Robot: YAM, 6 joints.
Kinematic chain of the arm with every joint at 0, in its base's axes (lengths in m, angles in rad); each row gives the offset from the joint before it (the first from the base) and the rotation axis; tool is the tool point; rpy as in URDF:
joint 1: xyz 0 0 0.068 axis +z
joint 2: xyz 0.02 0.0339 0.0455 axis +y
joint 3: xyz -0.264 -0.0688 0 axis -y
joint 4: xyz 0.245 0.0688 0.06 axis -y
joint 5: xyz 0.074 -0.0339 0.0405 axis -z
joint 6: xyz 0.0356 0 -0.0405 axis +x
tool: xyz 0 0 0 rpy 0 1.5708 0
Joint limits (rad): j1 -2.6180..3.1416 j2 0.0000..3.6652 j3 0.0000..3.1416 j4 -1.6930..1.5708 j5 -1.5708..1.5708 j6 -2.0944..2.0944
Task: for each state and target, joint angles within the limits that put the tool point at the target. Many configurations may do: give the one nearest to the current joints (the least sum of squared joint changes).
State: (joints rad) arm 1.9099 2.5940 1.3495 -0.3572 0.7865 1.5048
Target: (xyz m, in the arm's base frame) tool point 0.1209 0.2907 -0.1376
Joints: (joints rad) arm 1.2594 2.8151 1.2945 -0.3445 0.8190 1.5048
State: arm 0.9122 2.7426 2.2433 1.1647 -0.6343 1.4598
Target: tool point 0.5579 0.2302 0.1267
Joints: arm 0.3590 2.8927 2.2629 1.0672 -0.5795 1.4598
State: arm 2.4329 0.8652 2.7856 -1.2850 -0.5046 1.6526
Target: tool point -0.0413 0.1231 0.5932
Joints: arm 1.8050 1.3714 2.4747 -1.3359 -0.3319 1.6526
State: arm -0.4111 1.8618 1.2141 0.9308 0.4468 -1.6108
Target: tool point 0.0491 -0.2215 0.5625
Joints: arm -1.2688 1.3218 1.4730 1.0464 0.5634 -1.6108
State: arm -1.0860 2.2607 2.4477 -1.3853 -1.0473 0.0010
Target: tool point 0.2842 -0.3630 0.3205
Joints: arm -0.9736 2.2966 2.4457 -1.3707 -1.0500 0.0010
